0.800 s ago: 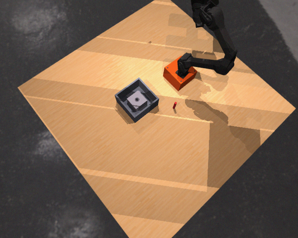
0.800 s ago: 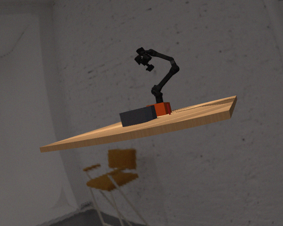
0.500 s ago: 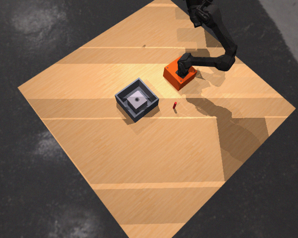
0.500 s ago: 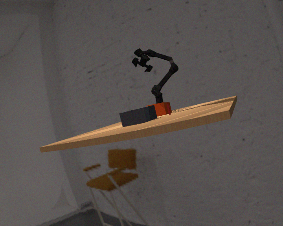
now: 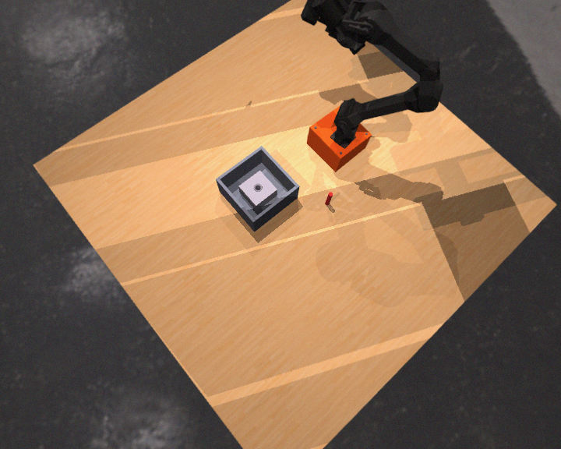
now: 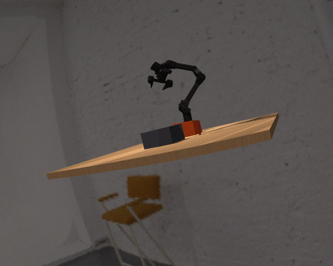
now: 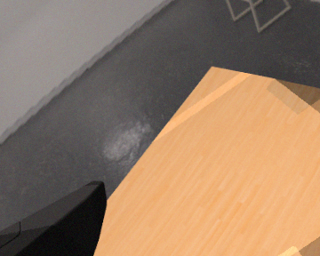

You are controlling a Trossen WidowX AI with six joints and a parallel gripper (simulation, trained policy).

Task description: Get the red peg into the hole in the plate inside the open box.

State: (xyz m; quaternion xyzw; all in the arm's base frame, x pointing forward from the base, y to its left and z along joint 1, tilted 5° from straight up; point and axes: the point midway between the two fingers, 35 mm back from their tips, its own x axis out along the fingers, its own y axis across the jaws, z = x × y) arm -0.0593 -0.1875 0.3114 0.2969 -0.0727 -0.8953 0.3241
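Now: the red peg 350 mm below my gripper tip, 290 mm to the left of it and 280 mm ahead of it. From my gripper tip the other things lie so: pale grey plate 420 mm ahead, 350 mm below, 100 mm to the left; dark grey box 420 mm ahead, 370 mm below, 100 mm to the left.
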